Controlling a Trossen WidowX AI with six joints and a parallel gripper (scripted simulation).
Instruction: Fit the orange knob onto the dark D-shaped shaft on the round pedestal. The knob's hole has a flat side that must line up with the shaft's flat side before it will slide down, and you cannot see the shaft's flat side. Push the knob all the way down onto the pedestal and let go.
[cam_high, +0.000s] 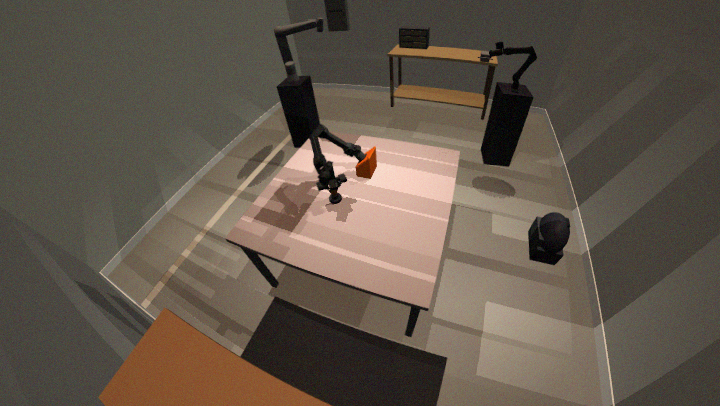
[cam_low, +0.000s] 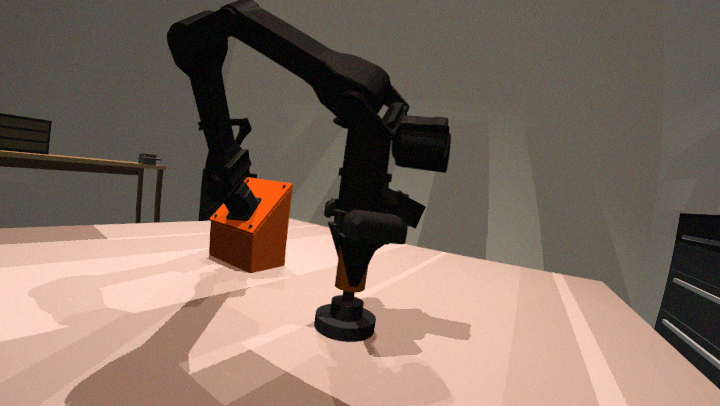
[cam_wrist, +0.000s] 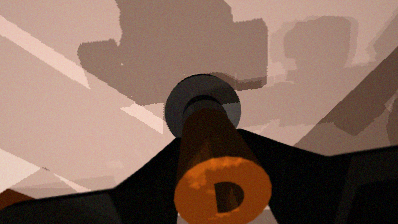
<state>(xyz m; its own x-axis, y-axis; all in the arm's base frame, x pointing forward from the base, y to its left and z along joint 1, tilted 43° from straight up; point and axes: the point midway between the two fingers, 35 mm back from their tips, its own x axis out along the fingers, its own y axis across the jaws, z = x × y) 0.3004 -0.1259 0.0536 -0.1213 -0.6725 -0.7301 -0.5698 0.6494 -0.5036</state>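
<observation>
Right now my gripper tip is 20 mm below the orange knob. Also, from my gripper tip: dark round pedestal: 40 mm below.
</observation>
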